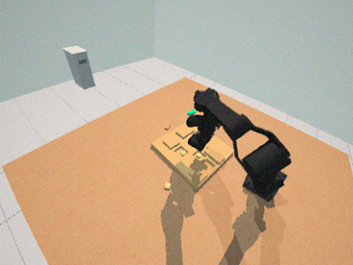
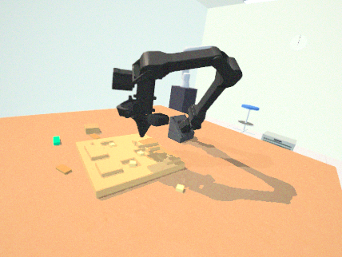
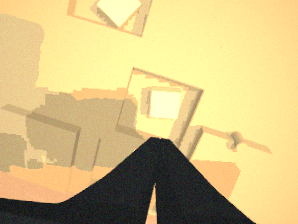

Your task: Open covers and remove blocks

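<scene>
Now: the tan puzzle board 6 cm below my gripper tip and 4 cm ahead of it.
</scene>
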